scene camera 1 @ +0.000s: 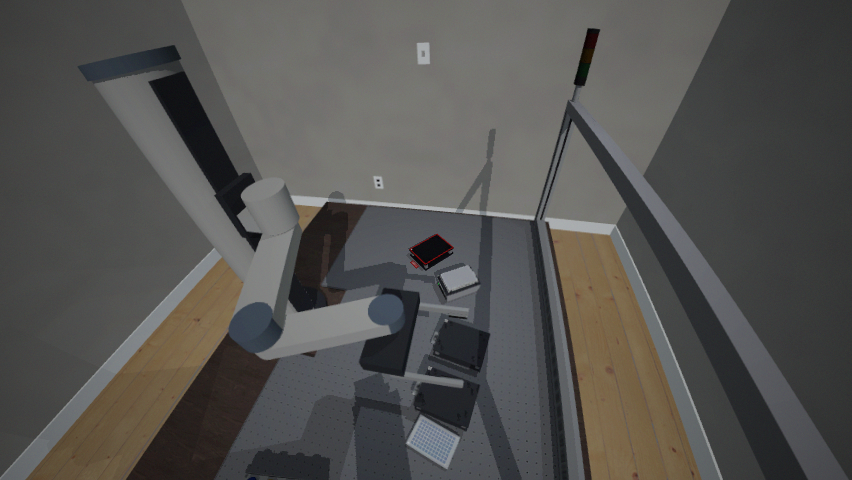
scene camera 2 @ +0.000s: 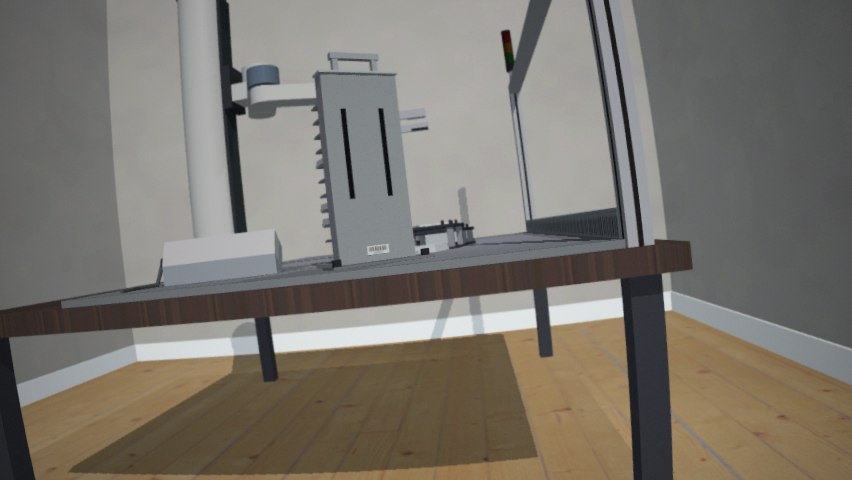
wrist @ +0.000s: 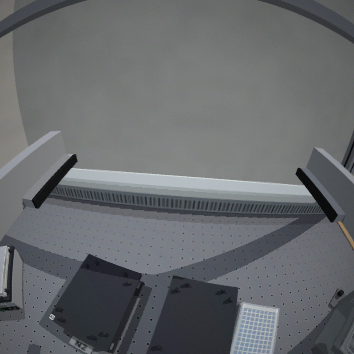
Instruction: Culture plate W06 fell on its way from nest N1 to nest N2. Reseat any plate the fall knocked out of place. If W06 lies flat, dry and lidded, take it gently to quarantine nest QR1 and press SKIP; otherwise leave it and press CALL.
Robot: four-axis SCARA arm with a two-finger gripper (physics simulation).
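Places are measured from the arm's base along level axes (x left, y back, z up), in centimetres.
Where they show: gripper, between the fingertips: (scene camera 1: 466, 345) (scene camera 2: 427, 119) (wrist: 191, 148).
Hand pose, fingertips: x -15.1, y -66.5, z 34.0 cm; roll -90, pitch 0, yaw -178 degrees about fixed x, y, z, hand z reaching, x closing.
Observation:
Each offset is from my fingertips to the top centre of the thing. "spot": to the spot under its first point.
My gripper (scene camera 1: 465, 347) (scene camera 2: 426, 119) (wrist: 191, 148) is open and empty, high above the deck over the dark nests. A white plate with blue wells @(dx -15.5, dy +5.1, dz -31.0 cm) (scene camera 1: 434, 441) (wrist: 256, 327) lies on the deck beside a dark nest @(dx -3.9, dy +3.0, dz -25.9 cm) (scene camera 1: 447, 398) (wrist: 197, 315); its name, lid and dryness cannot be told. The nest labelled N2 @(dx +13.9, dy +0.6, dz -27.1 cm) (scene camera 1: 460, 344) (wrist: 95, 305) stands next to that nest, with no plate on top. A red-edged black nest @(dx +55.6, dy +18.9, dz -28.1 cm) (scene camera 1: 431, 249) stands farther back. A pale plate @(dx +39.0, dy +4.8, dz -25.8 cm) (scene camera 1: 459, 278) sits on a grey unit @(spot: dx +34.2, dy +2.8, dz -27.7 cm) (scene camera 1: 463, 291). The SKIP and CALL buttons cannot be made out.
A tall grey tower (scene camera 2: 366, 149) stands near the table's edge in scene camera 2. A metal frame (scene camera 1: 655, 202) (scene camera 2: 620, 119) runs along one side, with a signal light @(spot: dx +83.7, dy -31.7, dz +43.5 cm) (scene camera 1: 587, 56) (scene camera 2: 507, 50) at its far corner. A white box @(dx -37.2, dy +40.1, dz -24.3 cm) (scene camera 2: 220, 256) stands near the arm's column (scene camera 2: 205, 119).

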